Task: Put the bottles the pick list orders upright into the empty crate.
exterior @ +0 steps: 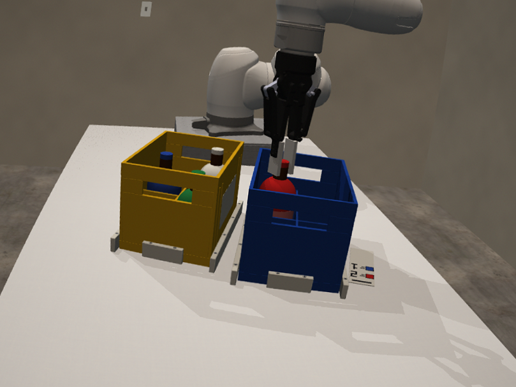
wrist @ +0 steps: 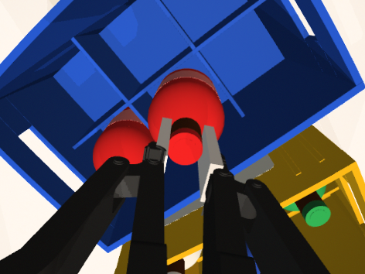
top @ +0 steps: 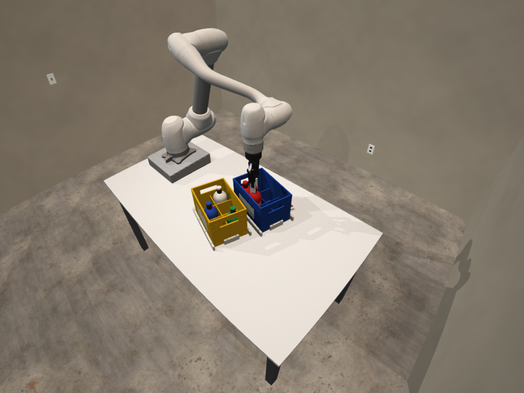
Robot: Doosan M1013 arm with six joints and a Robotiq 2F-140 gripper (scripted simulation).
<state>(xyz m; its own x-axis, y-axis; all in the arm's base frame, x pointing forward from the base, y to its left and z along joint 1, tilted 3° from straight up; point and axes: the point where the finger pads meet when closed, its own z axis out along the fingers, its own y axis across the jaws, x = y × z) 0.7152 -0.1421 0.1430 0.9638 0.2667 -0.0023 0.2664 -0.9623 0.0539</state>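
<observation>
The blue crate lies 20 mm ahead of my hand, 40 mm to the left of it and 120 mm below it. Round my hand: white-label bottle 170 mm behind, 70 mm to the right, 110 mm below; yellow crate 120 mm behind, 150 mm to the right, 120 mm below; green bottle 20 mm behind, 160 mm to the right, 110 mm below.
</observation>
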